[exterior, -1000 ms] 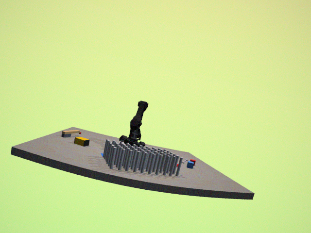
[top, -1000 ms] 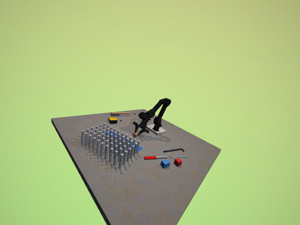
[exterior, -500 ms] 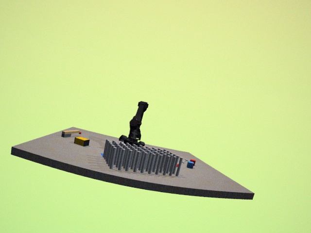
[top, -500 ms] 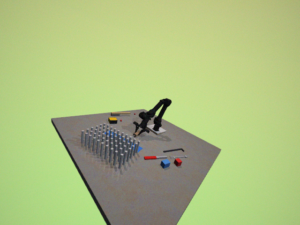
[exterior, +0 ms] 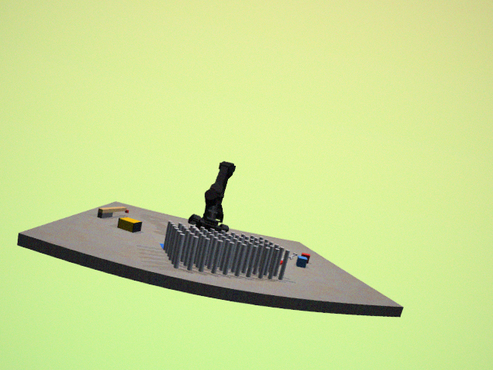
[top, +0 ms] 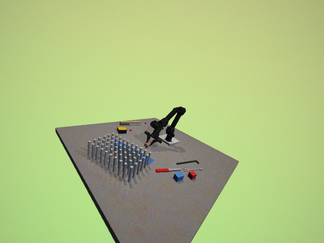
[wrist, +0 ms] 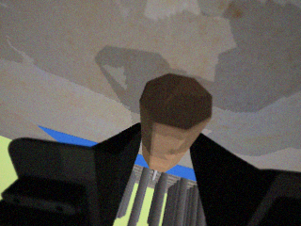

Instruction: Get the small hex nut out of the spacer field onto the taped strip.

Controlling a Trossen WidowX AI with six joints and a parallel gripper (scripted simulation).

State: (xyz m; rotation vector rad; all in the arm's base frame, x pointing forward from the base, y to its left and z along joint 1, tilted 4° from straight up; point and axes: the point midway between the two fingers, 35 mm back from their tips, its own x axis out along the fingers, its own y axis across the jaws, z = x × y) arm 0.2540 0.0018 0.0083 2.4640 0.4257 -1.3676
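The brown-handled tool lies 10 cm ahead of my gripper tip and 4 cm to the left of it. From my gripper tip the other things lie so: red-handled tool 3 cm ahead, 35 cm to the left, 1 cm below; then blue taped strip 18 cm ahead, 3 cm to the left, 2 cm below; then hex nut 19 cm ahead, 8 cm to the left, 1 cm below.
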